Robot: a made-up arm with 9 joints. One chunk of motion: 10 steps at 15 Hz.
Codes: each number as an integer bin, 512 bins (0 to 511) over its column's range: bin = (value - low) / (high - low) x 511, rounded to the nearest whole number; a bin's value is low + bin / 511 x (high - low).
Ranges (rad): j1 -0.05..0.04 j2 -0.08..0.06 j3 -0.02..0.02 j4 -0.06..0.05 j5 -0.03..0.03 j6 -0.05..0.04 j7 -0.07..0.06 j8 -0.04..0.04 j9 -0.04..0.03
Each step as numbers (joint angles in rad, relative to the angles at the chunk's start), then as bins.
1 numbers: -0.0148 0.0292 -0.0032 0.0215 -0.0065 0.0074 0.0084 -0.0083 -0.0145
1 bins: 200 399 215 379 200 326 308 202 186
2 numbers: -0.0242 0.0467 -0.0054 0.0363 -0.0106 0.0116 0.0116 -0.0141 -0.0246
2 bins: 146 462 187 447 165 350 321 165 112
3 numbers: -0.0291 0.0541 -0.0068 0.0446 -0.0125 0.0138 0.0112 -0.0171 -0.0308
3 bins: 119 489 169 486 149 362 319 146 67
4 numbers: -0.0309 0.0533 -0.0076 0.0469 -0.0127 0.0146 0.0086 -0.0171 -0.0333
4 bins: 108 487 158 497 147 367 309 146 49
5 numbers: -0.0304 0.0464 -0.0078 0.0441 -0.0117 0.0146 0.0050 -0.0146 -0.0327
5 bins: 111 461 156 484 156 367 295 162 53
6 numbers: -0.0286 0.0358 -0.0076 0.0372 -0.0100 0.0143 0.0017 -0.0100 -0.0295
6 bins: 122 423 158 452 170 365 282 192 77
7 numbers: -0.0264 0.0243 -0.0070 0.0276 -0.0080 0.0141 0.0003 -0.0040 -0.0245
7 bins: 134 381 166 407 187 364 276 230 113
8 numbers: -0.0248 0.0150 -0.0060 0.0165 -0.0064 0.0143 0.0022 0.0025 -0.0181
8 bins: 143 347 179 355 201 365 284 271 160
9 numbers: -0.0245 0.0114 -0.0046 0.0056 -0.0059 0.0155 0.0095 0.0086 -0.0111
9 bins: 145 334 197 305 205 372 312 310 211
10 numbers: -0.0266 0.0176 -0.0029 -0.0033 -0.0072 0.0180 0.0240 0.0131 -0.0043
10 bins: 133 356 218 263 194 386 369 339 261
